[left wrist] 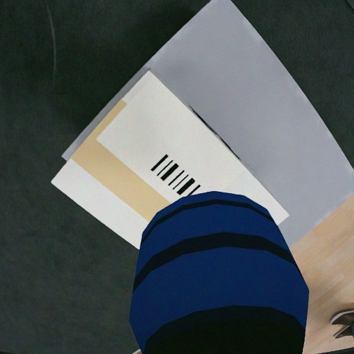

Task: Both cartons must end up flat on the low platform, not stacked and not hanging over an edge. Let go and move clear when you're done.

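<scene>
A white carton (125,150) with a tan band and a barcode label lies flat over the left part of the light grey platform (260,95) in the left wrist view. Its left corner and lower left edge show beyond the platform's left corner, over the dark green surface. My left suction cup (215,200), with its blue body, covers the carton's lower right part. The contact face is hidden, so I cannot tell whether it grips the carton. The second carton and my right suction cup do not show in this view.
A dark green surface (60,280) lies left of and below the platform. A light wooden floor (325,250) shows at the lower right, with a pair of dark shoes (344,317) at the right edge.
</scene>
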